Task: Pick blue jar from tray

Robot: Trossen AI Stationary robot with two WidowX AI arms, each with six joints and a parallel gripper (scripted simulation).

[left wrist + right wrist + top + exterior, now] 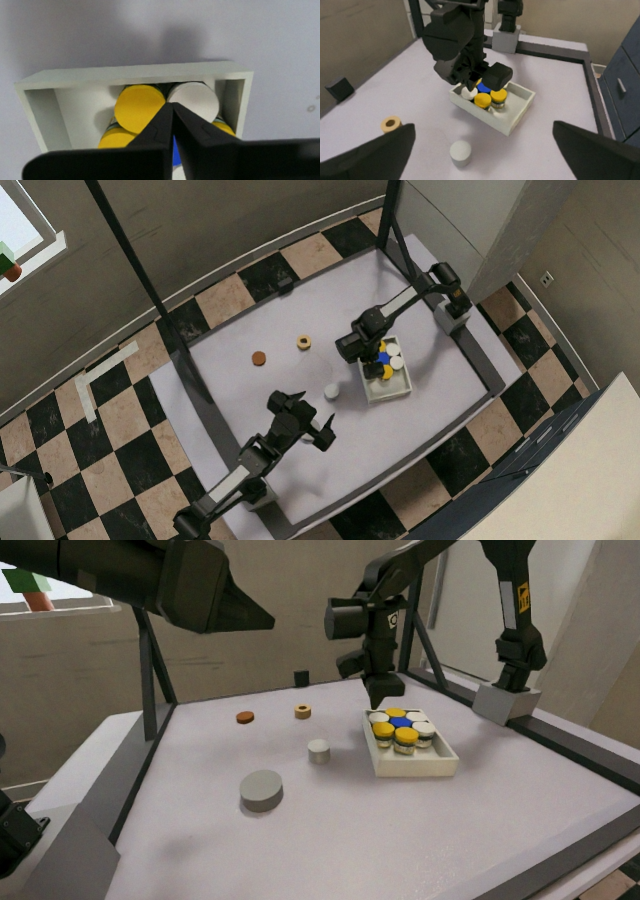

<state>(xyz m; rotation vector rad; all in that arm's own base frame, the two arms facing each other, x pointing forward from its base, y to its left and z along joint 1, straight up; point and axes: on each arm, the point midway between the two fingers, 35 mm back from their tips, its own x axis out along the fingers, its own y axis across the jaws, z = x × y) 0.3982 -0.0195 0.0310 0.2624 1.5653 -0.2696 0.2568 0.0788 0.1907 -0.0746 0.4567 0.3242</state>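
Right now the blue jar is 30 mm ahead of my left hand, 60 mm to the left of it and 90 mm below it. Round my left hand: wide grey disc 40 mm ahead, 270 mm to the right, 100 mm below; tan ring 190 mm behind, 90 mm to the right, 100 mm below; brown disc 250 mm behind, 230 mm to the right, 110 mm below.
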